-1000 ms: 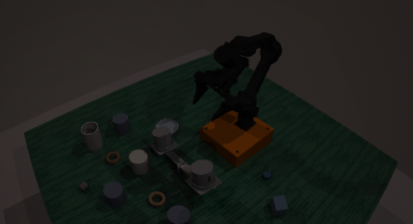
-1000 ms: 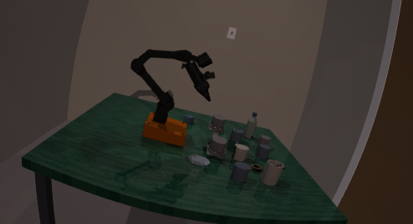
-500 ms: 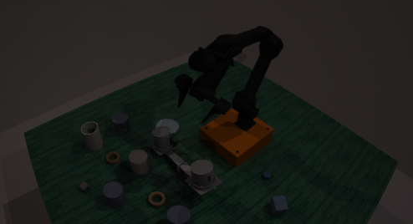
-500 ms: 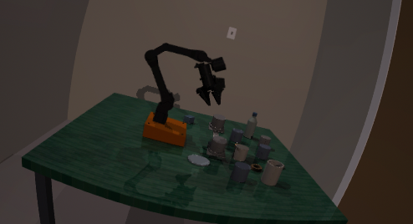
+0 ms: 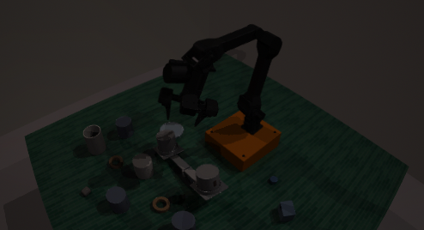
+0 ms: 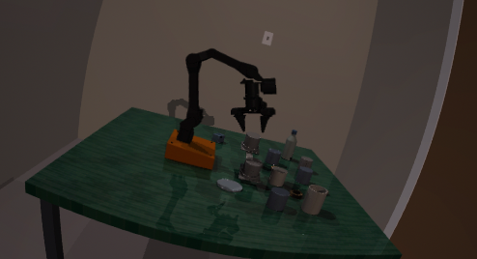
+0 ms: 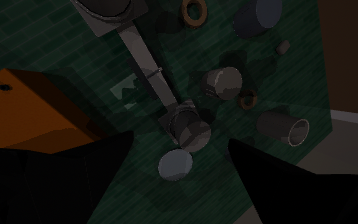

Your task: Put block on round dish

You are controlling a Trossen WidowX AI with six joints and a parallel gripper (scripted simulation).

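Now: the block 2 cm ahead of my gripper tip, 7 cm to the right of it and 15 cm below it. Round my gripper tip: bottle 31 cm ahead, 36 cm to the left, 8 cm below; round dish 7 cm behind, 17 cm to the right, 19 cm below; balance 4 cm ahead, 6 cm to the left, 15 cm below.
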